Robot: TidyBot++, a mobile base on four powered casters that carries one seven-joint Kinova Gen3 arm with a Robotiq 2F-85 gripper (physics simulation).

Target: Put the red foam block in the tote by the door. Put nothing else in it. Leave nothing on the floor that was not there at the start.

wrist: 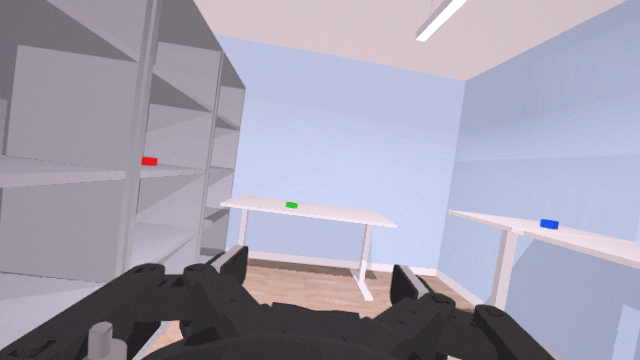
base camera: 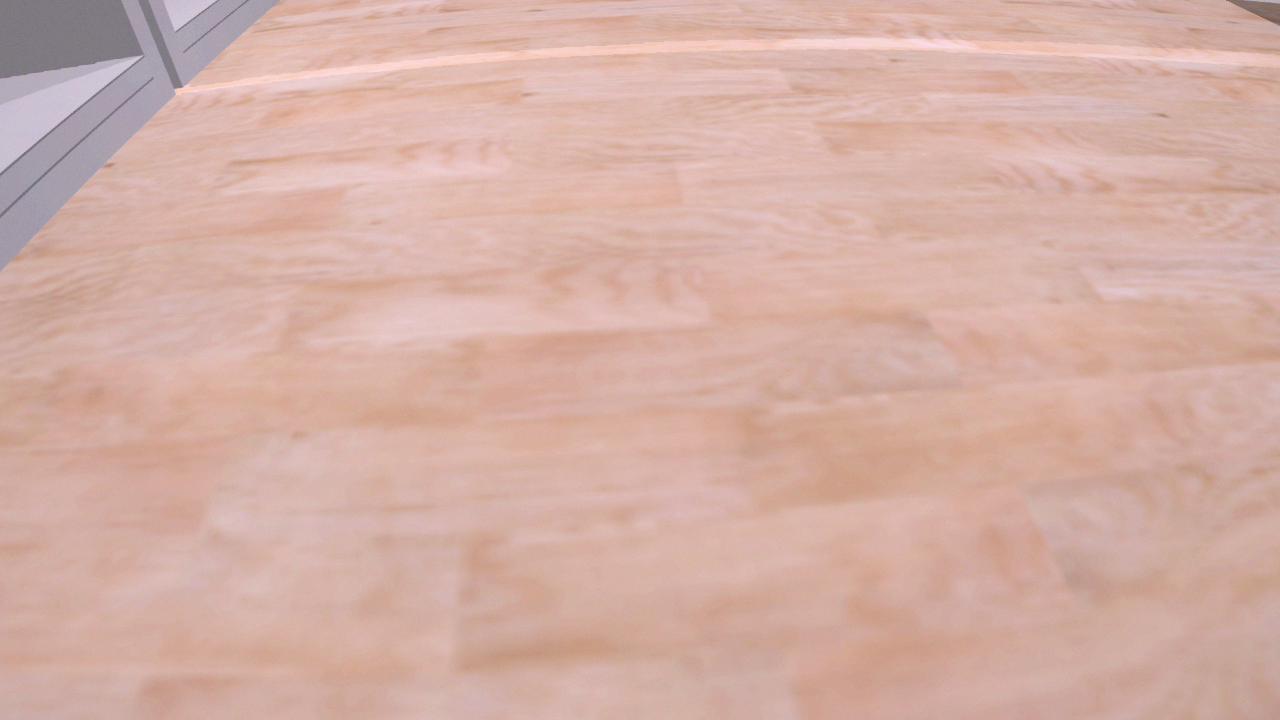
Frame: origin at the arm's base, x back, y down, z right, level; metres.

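Seen in the pictures: gripper, fingertip midpoint: [wrist: 318, 271].
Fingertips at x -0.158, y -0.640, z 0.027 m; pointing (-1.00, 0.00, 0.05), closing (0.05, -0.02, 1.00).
Observation:
Pixels of each thing's top centre, then the offset from my fingertips to it. Level surfaces: height alone.
- red foam block at its top centre: [wrist: 148, 157] dx -1.407, dy +0.000, dz -1.018 m
- white table at its surface level: dy +0.316 m
- blue block at its top centre: [wrist: 550, 220] dx -1.317, dy +0.041, dz +1.399 m
- wooden floor at its surface level: dy +1.036 m
The red foam block [wrist: 149, 161] lies on a middle shelf board of the grey shelf unit [wrist: 134, 150], at the left of the wrist view, just right of an upright post. My gripper [wrist: 318, 271] is open, with its two fingers wide apart and nothing between them. It is well away from the red block, which shows beyond it, up and to the left. The tote and the door do not show in either view.
A green block [wrist: 291, 205] lies on a white table [wrist: 345, 215] by the far wall. A blue block [wrist: 549, 224] lies on another white table [wrist: 600, 243] at the right. In the base camera view, the shelf unit's bottom edge [base camera: 89, 147] borders the wooden floor [base camera: 626, 402] on the left.

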